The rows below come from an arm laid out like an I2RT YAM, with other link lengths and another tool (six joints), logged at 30 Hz.
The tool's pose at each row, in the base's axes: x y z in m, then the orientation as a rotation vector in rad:
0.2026 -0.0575 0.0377 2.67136 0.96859 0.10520
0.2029 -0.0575 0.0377 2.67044 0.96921 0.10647
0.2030 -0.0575 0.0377 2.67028 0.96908 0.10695
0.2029 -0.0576 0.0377 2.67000 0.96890 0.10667
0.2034 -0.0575 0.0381 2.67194 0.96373 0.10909
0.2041 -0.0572 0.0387 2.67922 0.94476 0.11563
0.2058 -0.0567 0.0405 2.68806 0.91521 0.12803
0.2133 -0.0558 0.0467 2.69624 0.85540 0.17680
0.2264 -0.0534 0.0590 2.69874 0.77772 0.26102
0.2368 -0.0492 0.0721 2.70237 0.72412 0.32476
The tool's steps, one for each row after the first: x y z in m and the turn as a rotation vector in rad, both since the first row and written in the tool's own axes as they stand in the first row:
0.0002 0.0002 0.0001 -0.00089 0.00072 -0.00051
0.0003 0.0002 0.0001 -0.00117 0.00097 -0.00041
0.0002 0.0003 0.0001 -0.00142 0.00068 -0.00040
0.0006 0.0006 -0.0002 -0.00178 0.00170 0.00365
0.0013 0.0010 -0.0008 -0.00242 0.00401 0.01831
0.0029 0.0022 -0.0023 -0.00583 0.00851 0.04075
0.0090 0.0080 -0.0072 -0.02496 0.03121 0.08632
0.0203 0.0181 -0.0173 -0.05806 0.07392 0.14620
0.0305 0.0253 -0.0291 -0.07776 0.10871 0.18885

